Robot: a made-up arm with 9 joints. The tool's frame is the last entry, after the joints.
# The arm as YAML. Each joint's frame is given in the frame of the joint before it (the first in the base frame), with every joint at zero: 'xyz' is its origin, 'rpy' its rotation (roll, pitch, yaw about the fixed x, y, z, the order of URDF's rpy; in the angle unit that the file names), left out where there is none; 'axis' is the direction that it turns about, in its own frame. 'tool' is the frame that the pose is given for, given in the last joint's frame.
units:
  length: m
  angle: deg
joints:
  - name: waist
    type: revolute
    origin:
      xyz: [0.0, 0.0, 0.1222]
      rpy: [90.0, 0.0, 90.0]
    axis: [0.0, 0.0, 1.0]
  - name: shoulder
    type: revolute
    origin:
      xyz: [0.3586, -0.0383, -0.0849]
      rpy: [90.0, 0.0, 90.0]
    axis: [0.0, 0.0, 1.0]
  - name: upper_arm
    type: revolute
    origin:
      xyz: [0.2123, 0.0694, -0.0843]
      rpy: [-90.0, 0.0, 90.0]
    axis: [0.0, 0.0, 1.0]
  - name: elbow
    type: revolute
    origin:
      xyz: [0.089, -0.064, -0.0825]
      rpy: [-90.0, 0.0, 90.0]
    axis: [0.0, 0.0, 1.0]
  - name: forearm
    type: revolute
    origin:
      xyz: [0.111, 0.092, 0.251]
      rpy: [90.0, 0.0, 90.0]
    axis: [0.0, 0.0, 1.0]
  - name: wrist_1
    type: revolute
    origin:
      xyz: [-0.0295, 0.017, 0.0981]
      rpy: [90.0, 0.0, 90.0]
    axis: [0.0, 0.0, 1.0]
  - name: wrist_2
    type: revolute
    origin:
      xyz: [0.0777, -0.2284, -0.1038]
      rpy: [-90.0, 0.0, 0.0]
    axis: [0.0, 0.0, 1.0]
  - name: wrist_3
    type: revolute
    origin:
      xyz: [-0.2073, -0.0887, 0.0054]
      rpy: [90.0, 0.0, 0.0]
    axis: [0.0, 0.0, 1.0]
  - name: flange
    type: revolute
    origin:
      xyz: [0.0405, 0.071, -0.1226]
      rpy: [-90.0, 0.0, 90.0]
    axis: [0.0, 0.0, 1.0]
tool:
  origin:
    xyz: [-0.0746, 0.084, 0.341]
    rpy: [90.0, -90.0, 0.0]
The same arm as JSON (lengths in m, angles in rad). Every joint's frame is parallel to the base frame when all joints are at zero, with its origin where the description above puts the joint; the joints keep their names.
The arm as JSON. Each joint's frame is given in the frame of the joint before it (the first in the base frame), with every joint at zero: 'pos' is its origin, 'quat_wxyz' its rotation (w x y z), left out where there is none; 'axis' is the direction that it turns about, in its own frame. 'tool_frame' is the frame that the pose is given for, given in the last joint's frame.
{
  "length_unit": "m",
  "angle_unit": "rad",
  "joints": [
    {
      "joint": "waist",
      "pos": [
        0.0,
        0.0,
        0.1222
      ],
      "axis": "+x"
    },
    {
      "joint": "shoulder",
      "pos": [
        -0.0849,
        0.3586,
        -0.0383
      ],
      "axis": "+y"
    },
    {
      "joint": "upper_arm",
      "pos": [
        0.0694,
        -0.0843,
        0.2123
      ],
      "axis": "-z"
    },
    {
      "joint": "elbow",
      "pos": [
        0.089,
        0.064,
        0.0825
      ],
      "axis": "-x"
    },
    {
      "joint": "forearm",
      "pos": [
        -0.251,
        -0.111,
        0.092
      ],
      "axis": "-y"
    },
    {
      "joint": "wrist_1",
      "pos": [
        -0.017,
        -0.0981,
        -0.0295
      ],
      "axis": "+z"
    },
    {
      "joint": "wrist_2",
      "pos": [
        -0.0777,
        0.2284,
        -0.1038
      ],
      "axis": "-y"
    },
    {
      "joint": "wrist_3",
      "pos": [
        0.2073,
        -0.0054,
        0.0887
      ],
      "axis": "+z"
    },
    {
      "joint": "flange",
      "pos": [
        -0.0405,
        -0.071,
        -0.1226
      ],
      "axis": "+x"
    }
  ],
  "tool_frame": {
    "pos": [
      0.341,
      0.0746,
      -0.084
    ]
  }
}

